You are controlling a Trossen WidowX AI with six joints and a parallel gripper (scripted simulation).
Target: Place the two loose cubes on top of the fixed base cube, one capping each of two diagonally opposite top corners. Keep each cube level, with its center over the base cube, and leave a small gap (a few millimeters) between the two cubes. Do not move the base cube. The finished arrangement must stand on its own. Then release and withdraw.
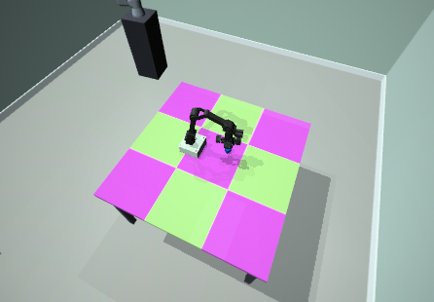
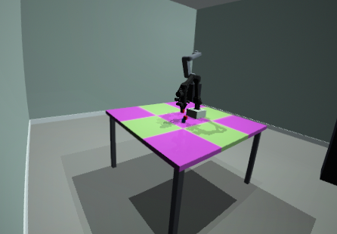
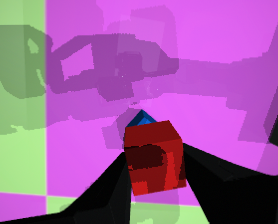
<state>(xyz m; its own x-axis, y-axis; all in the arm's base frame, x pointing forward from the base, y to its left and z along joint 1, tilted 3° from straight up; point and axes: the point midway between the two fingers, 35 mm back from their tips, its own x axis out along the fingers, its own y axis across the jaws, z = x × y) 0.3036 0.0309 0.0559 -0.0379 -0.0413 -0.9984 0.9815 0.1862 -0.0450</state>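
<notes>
My gripper tip is now 1 cm past the red cube, 4 cm to the right of it and 6 cm above it. Also, from my gripper tip: blue cube (2 cm to the left, 10 cm below).
</notes>
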